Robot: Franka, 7 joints.
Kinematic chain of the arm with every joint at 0, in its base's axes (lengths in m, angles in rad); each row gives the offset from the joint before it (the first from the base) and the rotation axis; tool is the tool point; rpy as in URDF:
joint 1: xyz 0 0 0.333 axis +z
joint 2: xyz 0 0 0 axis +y
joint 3: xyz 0 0 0.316 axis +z
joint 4: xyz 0.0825 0 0 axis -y
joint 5: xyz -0.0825 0 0.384 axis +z
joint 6: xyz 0 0 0 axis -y
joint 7: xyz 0.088 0 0 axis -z
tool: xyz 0 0 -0.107 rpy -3.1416 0 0
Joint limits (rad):
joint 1: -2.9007..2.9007
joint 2: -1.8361..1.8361
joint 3: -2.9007..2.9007
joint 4: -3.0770..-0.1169
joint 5: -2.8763..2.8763
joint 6: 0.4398..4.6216
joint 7: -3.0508..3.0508
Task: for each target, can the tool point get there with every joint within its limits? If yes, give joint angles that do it. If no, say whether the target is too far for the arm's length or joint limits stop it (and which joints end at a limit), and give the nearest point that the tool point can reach.
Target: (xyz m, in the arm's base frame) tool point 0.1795 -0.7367 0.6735
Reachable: yes | joints 2.2641 -1.2821 1.3939 -0.7979 1.0532 3.0922 -0.5053
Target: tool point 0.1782 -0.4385 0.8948
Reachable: yes | joints 0.2160 -0.5764 -0.9097 -1.6440 -0.1244 2.9561 -1.7252
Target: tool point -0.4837 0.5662 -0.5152
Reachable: no: too far | nearest point -0.3767 0.4409 -0.2703 | short by 0.295 m
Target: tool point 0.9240 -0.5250 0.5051
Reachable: no: too far | nearest point 0.7363 -0.4184 0.4701 | short by 0.219 m
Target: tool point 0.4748 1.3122 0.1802
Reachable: no: too far | nearest point 0.2902 0.8019 0.2396 | short by 0.546 m
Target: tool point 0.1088 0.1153 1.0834
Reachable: yes | joints -1.1382 -0.3381 1.0971 -0.7281 0.8643 3.9227 -0.7458
